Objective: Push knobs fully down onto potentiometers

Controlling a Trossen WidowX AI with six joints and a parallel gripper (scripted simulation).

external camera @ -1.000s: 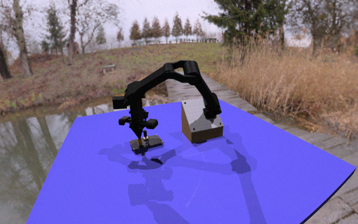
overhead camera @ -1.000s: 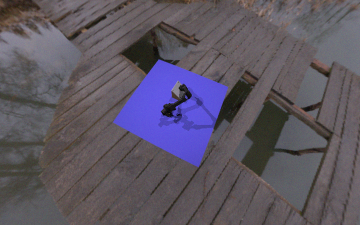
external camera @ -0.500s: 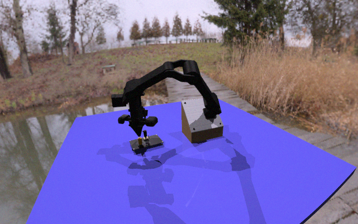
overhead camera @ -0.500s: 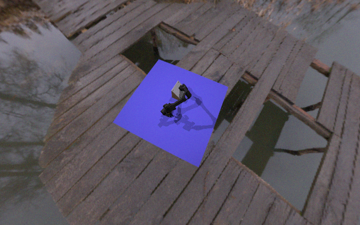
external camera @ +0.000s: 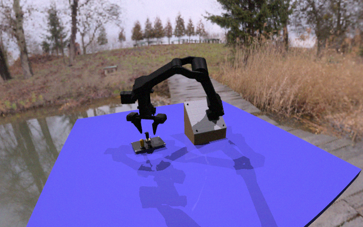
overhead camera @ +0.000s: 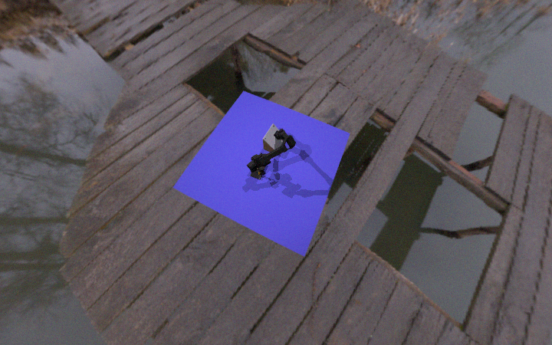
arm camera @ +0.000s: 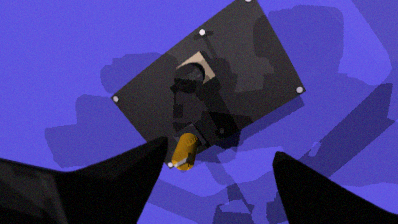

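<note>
My gripper tip is 5 cm to the left of the black knob and 3 cm above it. Round my gripper tip: orange knob (3 cm ahead, 1 cm to the left, 3 cm below).
</note>
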